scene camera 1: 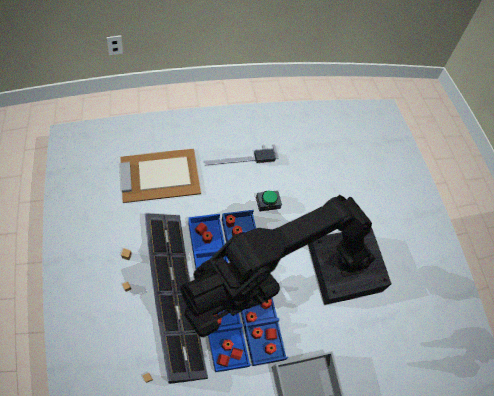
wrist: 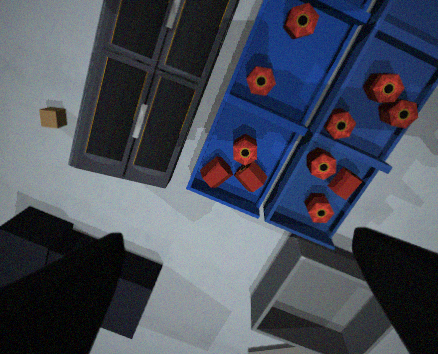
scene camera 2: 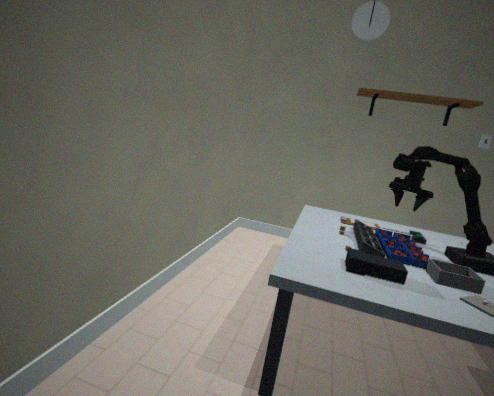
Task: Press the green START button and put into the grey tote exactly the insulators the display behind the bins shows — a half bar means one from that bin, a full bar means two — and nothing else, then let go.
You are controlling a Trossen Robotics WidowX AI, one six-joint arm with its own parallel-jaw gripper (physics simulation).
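My gripper [scene camera 2: 406, 207] [wrist: 239, 241] is open and empty, high above the table; the arm hides part of the bins in scene camera 1. The green START button [scene camera 1: 270, 197] sits on a dark base beyond the bins. Two rows of blue bins [scene camera 1: 210, 220] [scene camera 2: 425, 262] [wrist: 310, 55] hold red insulators [scene camera 1: 270, 348] [wrist: 261, 81], some upright, some on their sides. The display [scene camera 1: 187, 377] [wrist: 95, 167] has dark windows with thin amber outlines; no bar reading can be made out. The grey tote [scene camera 1: 300, 359] [scene camera 2: 452, 280] [wrist: 272, 280] shows no insulator on the visible part of its floor.
A black box [scene camera 2: 376, 267] [wrist: 132, 300] stands near the display's end. Small wooden cubes [scene camera 1: 126, 254] [wrist: 53, 117] lie beyond the display. A clipboard [scene camera 1: 195, 180] and a caliper [scene camera 1: 265, 155] lie at the back. A flat plate [scene camera 2: 479, 304] lies near the tote.
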